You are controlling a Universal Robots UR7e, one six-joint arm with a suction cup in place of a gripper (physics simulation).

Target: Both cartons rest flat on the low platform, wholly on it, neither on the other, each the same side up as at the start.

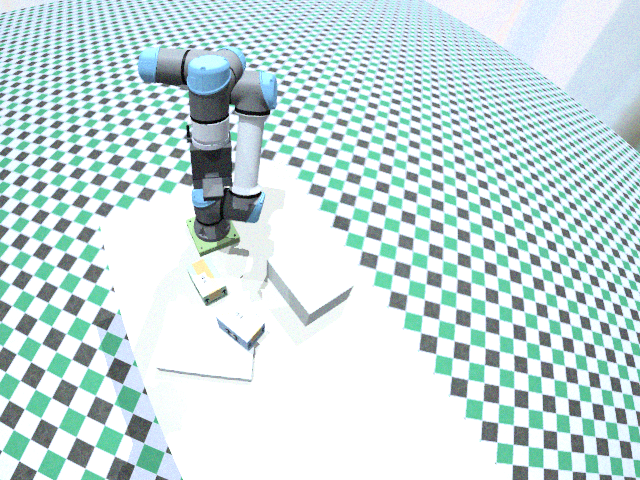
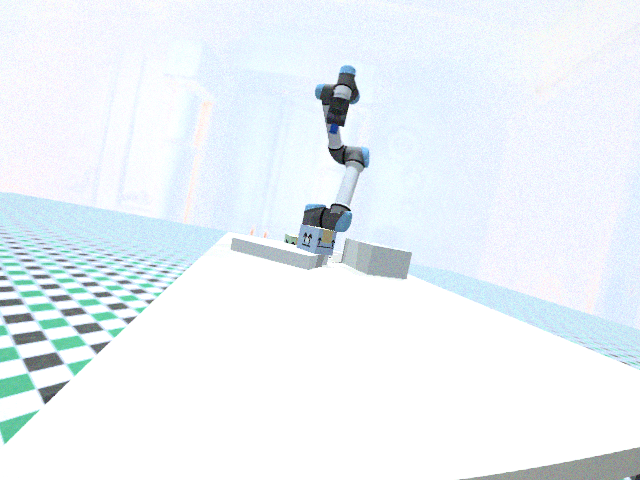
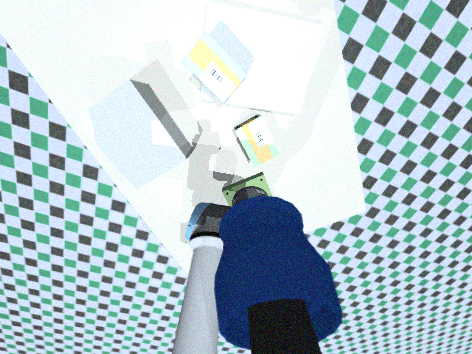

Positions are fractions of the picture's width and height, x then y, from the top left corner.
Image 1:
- low white platform: 0.30, 0.72
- taller white block: 0.48, 0.58, on the table
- carton: 0.37, 0.67, on the low white platform
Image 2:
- low white platform: 0.45, 0.53
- taller white block: 0.58, 0.54
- carton: 0.49, 0.50
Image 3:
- my suction cup: 0.56, 0.72
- taller white block: 0.28, 0.36
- carton: 0.44, 0.17
